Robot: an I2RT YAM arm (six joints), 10 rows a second.
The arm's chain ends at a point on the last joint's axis. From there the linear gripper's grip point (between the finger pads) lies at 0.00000 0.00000 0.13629 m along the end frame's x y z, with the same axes.
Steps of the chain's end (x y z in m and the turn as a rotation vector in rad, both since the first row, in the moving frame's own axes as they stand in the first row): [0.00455 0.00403 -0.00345 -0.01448 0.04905 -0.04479]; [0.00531 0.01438 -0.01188 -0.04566 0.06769 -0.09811]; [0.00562 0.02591 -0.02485 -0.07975 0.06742 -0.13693]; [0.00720 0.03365 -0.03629 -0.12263 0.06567 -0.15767]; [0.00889 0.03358 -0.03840 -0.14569 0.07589 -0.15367]
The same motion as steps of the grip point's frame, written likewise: [0.01127 0.00585 -0.00363 -0.01448 0.04905 -0.04479]; [0.01482 0.02013 -0.01233 -0.04566 0.06769 -0.09811]; [0.01551 0.03610 -0.02559 -0.07975 0.06742 -0.13693]; [0.01740 0.04954 -0.03760 -0.12263 0.06567 -0.15767]; [0.02067 0.05248 -0.04023 -0.14569 0.07589 -0.15367]
